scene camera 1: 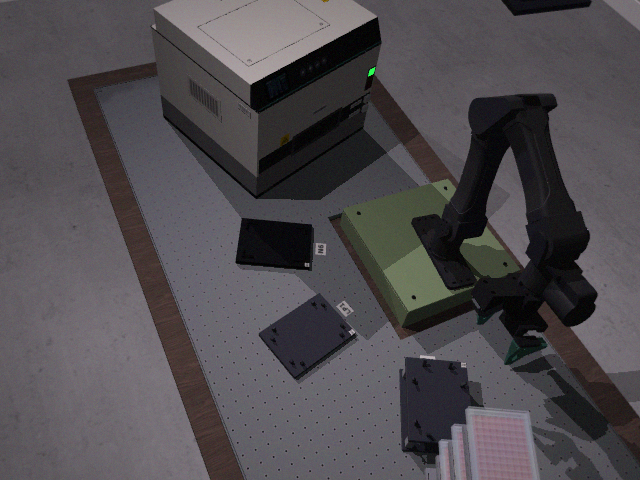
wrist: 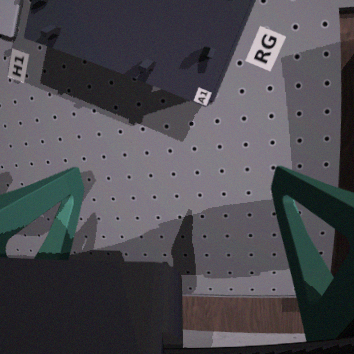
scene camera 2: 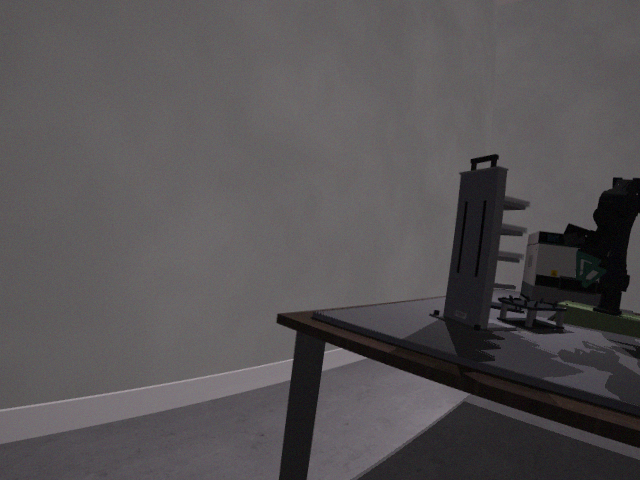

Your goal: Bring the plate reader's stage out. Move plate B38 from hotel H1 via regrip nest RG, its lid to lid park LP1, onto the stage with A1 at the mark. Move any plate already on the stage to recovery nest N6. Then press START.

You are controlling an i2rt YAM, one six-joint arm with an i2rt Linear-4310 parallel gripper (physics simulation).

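Places are measured from the arm's base along level axes (x up, y left, z back), in centimetres.
Where they show: gripper, between the fingertips: (scene camera 1: 493,343) (wrist: 177,177) (scene camera 2: 581,283); arm's base, origin of its link: (scene camera 1: 441,251) (scene camera 2: 607,312).
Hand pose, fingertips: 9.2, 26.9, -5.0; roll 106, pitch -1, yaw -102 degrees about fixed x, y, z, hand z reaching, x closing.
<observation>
Each offset is from my fingertips to the top centre of the thing, as dx, dy, dz.
My gripper (scene camera 1: 497,339) (scene camera 2: 590,268) (wrist: 177,177) is open and empty, above the board beside regrip nest RG @(-6.3, +4.8, -11.3) (scene camera 1: 439,397) (scene camera 2: 531,305) (wrist: 140,40). RG is a dark raised stand with no plate on it. Hotel H1 (scene camera 2: 471,248) is a tall grey tower holding several plates. Its upper plate @(+20.4, +22.0, -18.2) (scene camera 1: 501,444) shows pinkish wells; which plate is B38 cannot be read. Lid park LP1 @(-11.9, -17.5, -29.6) (scene camera 1: 307,335) and the black recovery nest N6 @(-12.1, -41.2, -29.7) (scene camera 1: 275,243) are empty. The plate reader @(+19.1, -79.9, -20.9) (scene camera 1: 206,103) (scene camera 2: 550,260) shows a green light; its stage does not show outside. The START button cannot be made out.
The green arm base block (scene camera 1: 382,242) (scene camera 2: 584,315) stands between the reader and RG, beside N6 and LP1. A brown wooden edge (scene camera 1: 155,289) (wrist: 240,312) borders the perforated board. H1 stands close beside RG.
</observation>
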